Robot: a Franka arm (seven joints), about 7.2 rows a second.
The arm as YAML. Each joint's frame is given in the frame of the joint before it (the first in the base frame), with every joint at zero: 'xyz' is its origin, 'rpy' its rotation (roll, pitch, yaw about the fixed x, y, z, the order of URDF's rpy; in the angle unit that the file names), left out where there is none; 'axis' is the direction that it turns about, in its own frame. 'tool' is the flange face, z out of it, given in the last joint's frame.
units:
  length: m
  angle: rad
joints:
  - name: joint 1
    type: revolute
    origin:
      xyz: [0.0, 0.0, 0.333]
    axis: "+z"
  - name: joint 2
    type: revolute
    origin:
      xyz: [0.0, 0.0, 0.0]
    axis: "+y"
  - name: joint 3
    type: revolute
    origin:
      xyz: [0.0, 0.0, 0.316]
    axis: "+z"
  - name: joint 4
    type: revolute
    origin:
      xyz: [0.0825, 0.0, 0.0]
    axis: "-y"
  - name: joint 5
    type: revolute
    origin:
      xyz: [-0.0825, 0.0, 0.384]
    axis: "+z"
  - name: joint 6
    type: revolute
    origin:
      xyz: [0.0, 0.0, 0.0]
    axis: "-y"
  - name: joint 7
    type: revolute
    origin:
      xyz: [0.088, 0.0, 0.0]
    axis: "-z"
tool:
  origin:
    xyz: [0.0, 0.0, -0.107]
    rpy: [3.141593, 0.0, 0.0]
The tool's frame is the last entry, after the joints.
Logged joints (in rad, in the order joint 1, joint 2, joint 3, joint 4, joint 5, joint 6, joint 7), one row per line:
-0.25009, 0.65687, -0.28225, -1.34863, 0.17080, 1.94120, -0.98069
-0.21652, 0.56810, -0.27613, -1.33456, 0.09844, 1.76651, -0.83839
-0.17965, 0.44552, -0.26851, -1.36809, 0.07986, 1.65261, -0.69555
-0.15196, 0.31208, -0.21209, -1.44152, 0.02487, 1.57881, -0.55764
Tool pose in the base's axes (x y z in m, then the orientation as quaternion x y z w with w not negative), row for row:
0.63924, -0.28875, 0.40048, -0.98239, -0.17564, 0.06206, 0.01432
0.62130, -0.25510, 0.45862, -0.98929, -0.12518, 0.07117, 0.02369
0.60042, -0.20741, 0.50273, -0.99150, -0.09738, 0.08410, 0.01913
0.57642, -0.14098, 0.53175, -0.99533, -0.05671, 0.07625, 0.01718
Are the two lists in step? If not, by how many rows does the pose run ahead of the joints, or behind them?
The pose runs 1 row ahead of the joints: the pose in row i belongs to the joints in row i + 1.
